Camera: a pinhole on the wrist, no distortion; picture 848 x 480 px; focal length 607.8 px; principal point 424.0 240.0 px. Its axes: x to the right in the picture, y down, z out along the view. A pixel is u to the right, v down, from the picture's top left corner.
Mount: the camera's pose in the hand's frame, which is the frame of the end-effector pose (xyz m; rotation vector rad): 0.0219 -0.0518 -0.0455 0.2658 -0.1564 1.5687
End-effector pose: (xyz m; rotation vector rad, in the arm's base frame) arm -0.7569 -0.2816 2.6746 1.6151 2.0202 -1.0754
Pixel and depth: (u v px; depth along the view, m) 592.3 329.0 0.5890
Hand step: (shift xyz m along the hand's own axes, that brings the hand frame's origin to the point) -0.0229 -0.0521 0.5701
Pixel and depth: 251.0 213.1 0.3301
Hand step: 0.0595 -0.2296 0.2460
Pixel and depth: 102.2 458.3 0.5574
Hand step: -0.1390 -0.4876 0.4257
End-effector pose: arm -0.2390 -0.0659 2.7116 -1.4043 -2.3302 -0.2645
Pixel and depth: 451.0 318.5 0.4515
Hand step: -0.0047 -0.1531 0.3980
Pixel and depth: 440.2 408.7 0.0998
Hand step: 0.0012 -0.0762 0.0531
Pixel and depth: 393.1 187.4 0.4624
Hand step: 0.0941 -0.1962 0.3903
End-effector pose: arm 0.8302 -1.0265 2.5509 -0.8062 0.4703 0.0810
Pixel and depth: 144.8 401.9 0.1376
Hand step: -0.0051 -0.1498 0.0725
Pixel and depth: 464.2 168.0 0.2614
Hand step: 0.0711 -0.1038 0.2084
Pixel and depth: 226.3 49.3 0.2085
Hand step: 0.1017 -0.1712 0.1326
